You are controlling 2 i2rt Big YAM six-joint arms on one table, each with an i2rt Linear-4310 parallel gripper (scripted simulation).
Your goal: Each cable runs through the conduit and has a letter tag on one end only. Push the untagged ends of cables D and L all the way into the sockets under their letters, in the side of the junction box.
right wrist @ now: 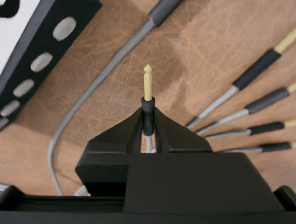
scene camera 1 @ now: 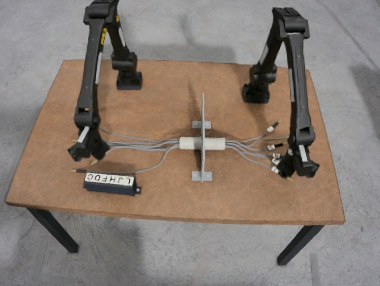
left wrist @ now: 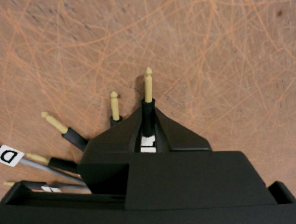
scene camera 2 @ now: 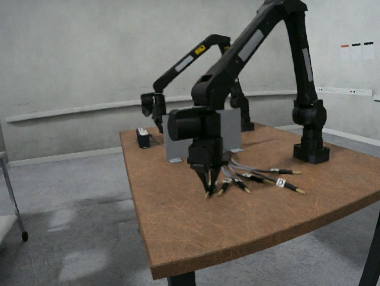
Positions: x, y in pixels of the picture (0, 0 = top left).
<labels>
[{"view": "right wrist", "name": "my right gripper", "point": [148, 112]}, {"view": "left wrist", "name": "my left gripper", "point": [148, 112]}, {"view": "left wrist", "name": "tagged cable end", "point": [148, 103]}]
</labels>
